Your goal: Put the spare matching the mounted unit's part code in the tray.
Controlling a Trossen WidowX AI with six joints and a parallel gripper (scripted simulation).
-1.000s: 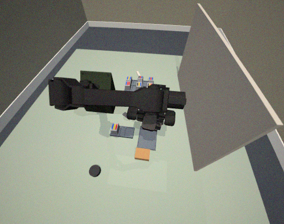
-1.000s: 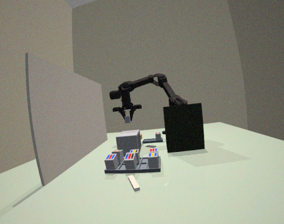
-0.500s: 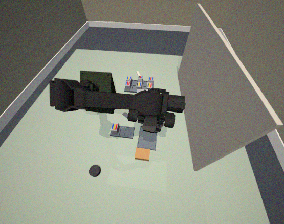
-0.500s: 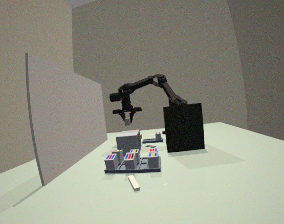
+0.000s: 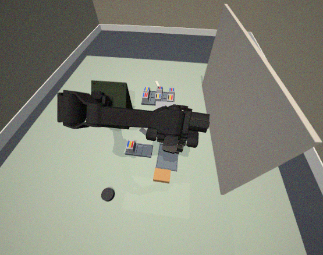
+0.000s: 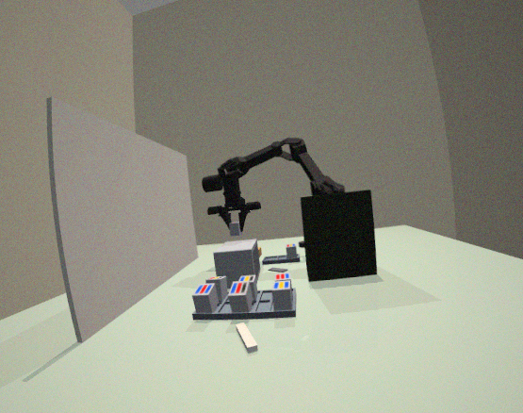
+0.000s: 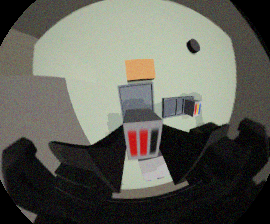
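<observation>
My gripper tip is now 11 cm above the grey tray and 1 cm past it. The rest, counted from my gripper tip: mounted unit (19 cm to the left, 7 cm behind, 6 cm below); then rack (15 cm behind, 11 cm below); then tall grey panel (23 cm to the left, 18 cm ahead, 11 cm above).
</observation>
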